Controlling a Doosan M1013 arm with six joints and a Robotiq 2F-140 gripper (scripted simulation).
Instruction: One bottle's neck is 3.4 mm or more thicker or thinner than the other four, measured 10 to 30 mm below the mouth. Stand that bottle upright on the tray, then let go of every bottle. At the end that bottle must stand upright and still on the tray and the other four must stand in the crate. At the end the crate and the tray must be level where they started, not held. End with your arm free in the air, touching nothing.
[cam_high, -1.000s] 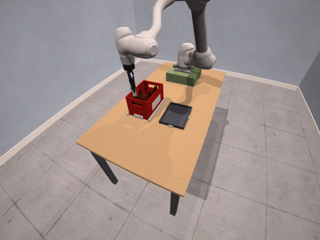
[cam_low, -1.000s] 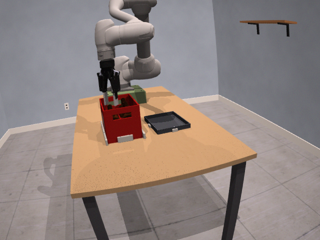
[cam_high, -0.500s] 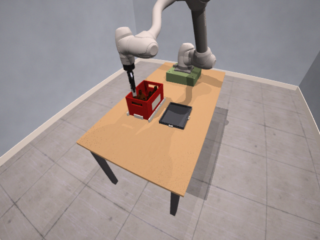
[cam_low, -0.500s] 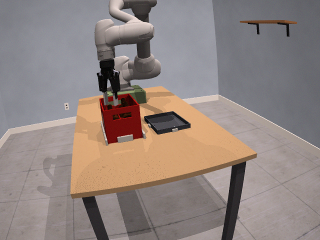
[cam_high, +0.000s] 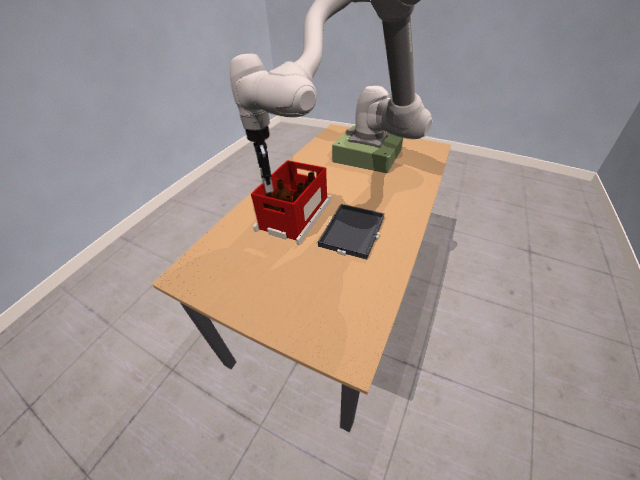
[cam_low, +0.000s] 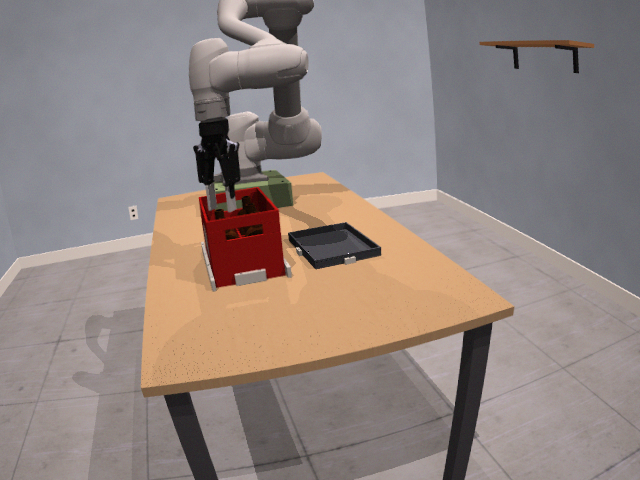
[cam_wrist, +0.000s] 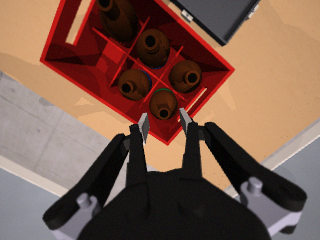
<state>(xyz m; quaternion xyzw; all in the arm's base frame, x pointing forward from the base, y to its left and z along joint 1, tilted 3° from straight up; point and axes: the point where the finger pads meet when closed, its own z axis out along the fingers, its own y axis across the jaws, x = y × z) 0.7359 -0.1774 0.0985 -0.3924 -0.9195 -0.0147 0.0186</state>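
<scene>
The glass bottle lies 130 mm below my hand. Also, from my hand: dark grey tray: 80 mm behind, 310 mm to the left, 200 mm below; red crate: 90 mm behind, 50 mm to the left, 130 mm below.
</scene>
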